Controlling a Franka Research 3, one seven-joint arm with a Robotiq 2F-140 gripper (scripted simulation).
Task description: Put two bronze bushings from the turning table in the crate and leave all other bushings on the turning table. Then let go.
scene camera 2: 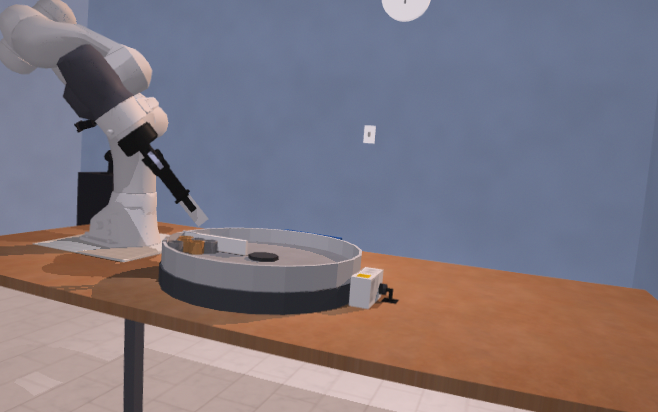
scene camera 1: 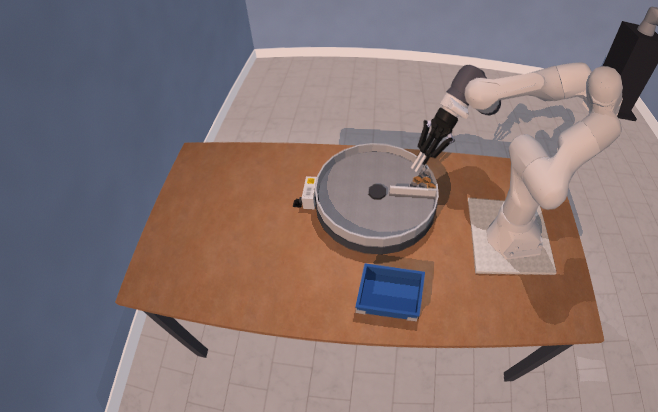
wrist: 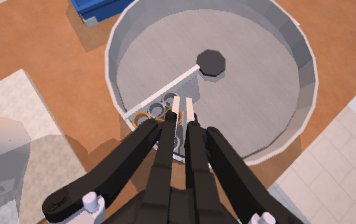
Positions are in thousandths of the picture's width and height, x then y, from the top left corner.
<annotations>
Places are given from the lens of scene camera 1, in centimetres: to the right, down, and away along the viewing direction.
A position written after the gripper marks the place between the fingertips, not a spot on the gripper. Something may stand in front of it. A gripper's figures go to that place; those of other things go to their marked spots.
gripper (scene camera 1: 631, 414): 29, -12, 127
blue crate (scene camera 1: 590, 700): 18, 25, 114
</annotations>
